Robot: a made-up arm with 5 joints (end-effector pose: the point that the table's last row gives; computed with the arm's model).
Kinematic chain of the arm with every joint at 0, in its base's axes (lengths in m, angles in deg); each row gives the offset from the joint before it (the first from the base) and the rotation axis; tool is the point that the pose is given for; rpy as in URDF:
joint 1: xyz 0.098 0 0.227 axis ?
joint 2: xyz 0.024 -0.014 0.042 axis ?
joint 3: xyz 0.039 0 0.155 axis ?
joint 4: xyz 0.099 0 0.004 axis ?
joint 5: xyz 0.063 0.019 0 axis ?
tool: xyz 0 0 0 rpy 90 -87.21 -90
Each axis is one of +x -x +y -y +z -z.
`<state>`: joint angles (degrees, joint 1 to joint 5).
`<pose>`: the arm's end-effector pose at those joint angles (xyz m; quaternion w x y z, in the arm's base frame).
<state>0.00 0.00 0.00 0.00 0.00</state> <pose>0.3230 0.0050 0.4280 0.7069 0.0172 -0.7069 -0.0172</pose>
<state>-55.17 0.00 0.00 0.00 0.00</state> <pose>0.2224 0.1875 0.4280 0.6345 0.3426 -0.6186 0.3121</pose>
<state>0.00 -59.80 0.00 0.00 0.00</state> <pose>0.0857 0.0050 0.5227 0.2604 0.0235 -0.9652 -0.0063</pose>
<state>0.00 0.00 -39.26 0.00 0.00</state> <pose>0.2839 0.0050 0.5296 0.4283 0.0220 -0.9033 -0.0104</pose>
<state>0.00 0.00 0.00 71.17 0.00</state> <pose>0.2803 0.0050 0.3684 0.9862 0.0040 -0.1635 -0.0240</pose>
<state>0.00 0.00 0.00 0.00 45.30</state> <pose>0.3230 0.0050 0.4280 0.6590 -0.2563 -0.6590 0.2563</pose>
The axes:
joint 1: -z
joint 2: +y
joint 3: +y
joint 4: +y
joint 5: -x

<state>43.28 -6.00 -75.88 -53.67 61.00</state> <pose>0.1099 -0.0043 0.5699 0.3838 0.7140 0.5834 0.0503</pose>
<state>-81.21 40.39 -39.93 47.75 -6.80</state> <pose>0.1382 0.2925 0.3180 0.7576 0.2539 -0.2504 0.5466</pose>
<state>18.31 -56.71 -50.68 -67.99 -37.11</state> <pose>-0.0717 0.0614 0.4850 0.5924 -0.1377 0.7220 -0.3298</pose>
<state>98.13 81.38 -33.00 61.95 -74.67</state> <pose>0.0704 -0.2283 0.1232 0.0379 0.0317 0.1736 -0.9836</pose>
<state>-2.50 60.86 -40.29 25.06 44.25</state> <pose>0.4140 0.0188 0.2343 0.8587 -0.1259 -0.3560 0.3466</pose>
